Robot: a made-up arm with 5 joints. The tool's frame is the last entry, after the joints. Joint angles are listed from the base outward. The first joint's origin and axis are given. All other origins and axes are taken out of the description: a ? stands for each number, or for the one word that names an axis. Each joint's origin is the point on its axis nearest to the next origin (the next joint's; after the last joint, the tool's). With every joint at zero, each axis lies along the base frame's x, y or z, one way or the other. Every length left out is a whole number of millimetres.
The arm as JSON. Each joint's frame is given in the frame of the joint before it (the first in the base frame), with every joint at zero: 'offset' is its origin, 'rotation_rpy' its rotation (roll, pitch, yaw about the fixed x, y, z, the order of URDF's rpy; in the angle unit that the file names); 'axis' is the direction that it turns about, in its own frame. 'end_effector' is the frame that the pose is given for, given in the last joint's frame.
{
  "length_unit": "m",
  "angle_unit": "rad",
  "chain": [
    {
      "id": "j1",
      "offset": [
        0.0,
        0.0,
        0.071
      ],
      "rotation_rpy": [
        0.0,
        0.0,
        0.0
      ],
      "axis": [
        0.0,
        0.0,
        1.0
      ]
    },
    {
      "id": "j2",
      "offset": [
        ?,
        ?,
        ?
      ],
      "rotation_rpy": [
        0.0,
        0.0,
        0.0
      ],
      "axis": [
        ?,
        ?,
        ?
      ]
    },
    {
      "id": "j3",
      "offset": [
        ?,
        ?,
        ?
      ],
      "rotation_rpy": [
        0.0,
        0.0,
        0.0
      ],
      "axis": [
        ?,
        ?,
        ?
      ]
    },
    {
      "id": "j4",
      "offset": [
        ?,
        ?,
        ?
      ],
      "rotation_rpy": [
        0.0,
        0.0,
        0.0
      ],
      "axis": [
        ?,
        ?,
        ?
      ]
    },
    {
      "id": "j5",
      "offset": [
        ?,
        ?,
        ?
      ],
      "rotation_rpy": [
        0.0,
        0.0,
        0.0
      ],
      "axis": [
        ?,
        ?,
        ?
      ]
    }
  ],
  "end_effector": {
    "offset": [
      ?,
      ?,
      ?
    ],
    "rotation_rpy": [
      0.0,
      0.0,
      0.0
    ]
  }
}
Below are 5 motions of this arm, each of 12 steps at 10 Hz.
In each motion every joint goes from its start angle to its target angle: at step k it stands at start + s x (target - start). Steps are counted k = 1, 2, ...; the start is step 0. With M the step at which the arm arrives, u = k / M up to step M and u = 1 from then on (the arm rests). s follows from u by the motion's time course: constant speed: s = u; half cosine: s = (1 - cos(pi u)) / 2; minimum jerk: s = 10 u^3 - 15 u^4 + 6 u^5.
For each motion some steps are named. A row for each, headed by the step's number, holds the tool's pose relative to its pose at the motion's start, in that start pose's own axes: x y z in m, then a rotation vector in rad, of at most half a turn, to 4 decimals.
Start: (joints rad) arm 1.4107 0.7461 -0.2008 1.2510 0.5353
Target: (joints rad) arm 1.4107 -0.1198 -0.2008 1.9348 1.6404
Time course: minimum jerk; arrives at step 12
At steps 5, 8, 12:
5: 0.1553 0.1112 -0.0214 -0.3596 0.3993 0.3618
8: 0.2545 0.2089 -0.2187 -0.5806 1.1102 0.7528
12: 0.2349 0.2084 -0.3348 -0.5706 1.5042 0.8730

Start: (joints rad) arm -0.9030 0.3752 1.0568 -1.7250 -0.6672
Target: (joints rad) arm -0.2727 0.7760 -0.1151 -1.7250 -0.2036
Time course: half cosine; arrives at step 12
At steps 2, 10, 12:
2: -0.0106 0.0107 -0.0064 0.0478 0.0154 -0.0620
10: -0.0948 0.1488 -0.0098 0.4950 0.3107 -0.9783
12: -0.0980 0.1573 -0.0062 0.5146 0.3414 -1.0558

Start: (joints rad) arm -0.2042 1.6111 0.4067 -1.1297 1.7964
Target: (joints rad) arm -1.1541 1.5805 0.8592 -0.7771 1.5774
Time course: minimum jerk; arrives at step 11
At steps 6, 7, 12:
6: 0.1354 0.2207 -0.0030 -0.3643 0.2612 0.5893
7: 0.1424 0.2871 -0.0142 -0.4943 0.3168 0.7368
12: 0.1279 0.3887 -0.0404 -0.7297 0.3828 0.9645

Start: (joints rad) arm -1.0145 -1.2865 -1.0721 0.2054 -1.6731
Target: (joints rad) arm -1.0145 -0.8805 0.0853 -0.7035 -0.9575
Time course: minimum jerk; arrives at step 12
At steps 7, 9, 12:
7: 0.1904 0.0336 -0.2184 0.8613 0.6794 0.6683
9: 0.2039 0.1184 -0.2855 1.2655 0.8464 0.9388
12: 0.1998 0.1606 -0.3007 1.4530 0.8976 1.0492

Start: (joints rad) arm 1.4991 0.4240 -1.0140 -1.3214 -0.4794
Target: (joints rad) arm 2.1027 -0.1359 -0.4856 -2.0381 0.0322
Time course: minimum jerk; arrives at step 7
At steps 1, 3, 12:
1: 0.0052 -0.0022 -0.0032 0.0016 -0.0055 0.0173
3: 0.0863 -0.0311 -0.0359 -0.0088 -0.0560 0.3057
12: 0.2220 -0.0483 -0.0551 -0.1351 0.0900 0.9002

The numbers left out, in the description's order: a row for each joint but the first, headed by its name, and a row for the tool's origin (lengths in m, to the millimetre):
j2: xyz 0.032 0.078 0.0, axis 1.0 0.0 0.0
j3: xyz 0.0 0.168 0.077, axis 0.0 -1.0 0.0
j4: xyz -0.018 0.0 0.033, axis -1.0 0.0 0.0
j5: xyz 0.0 0.127 0.084, axis 0.0 0.0 1.0
tool: xyz 0.052 -0.262 0.0

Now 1 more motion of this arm.
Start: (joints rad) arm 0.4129 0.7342 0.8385 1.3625 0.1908
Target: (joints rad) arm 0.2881 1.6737 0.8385 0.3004 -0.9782
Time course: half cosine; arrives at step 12
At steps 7, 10, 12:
7: -0.1713 -0.0399 -0.1625 0.9762 0.5758 -0.9700
10: -0.2201 -0.0031 -0.1424 1.3603 1.0784 -1.4021
12: -0.2238 -0.0007 -0.1315 1.4377 1.2100 -1.4831

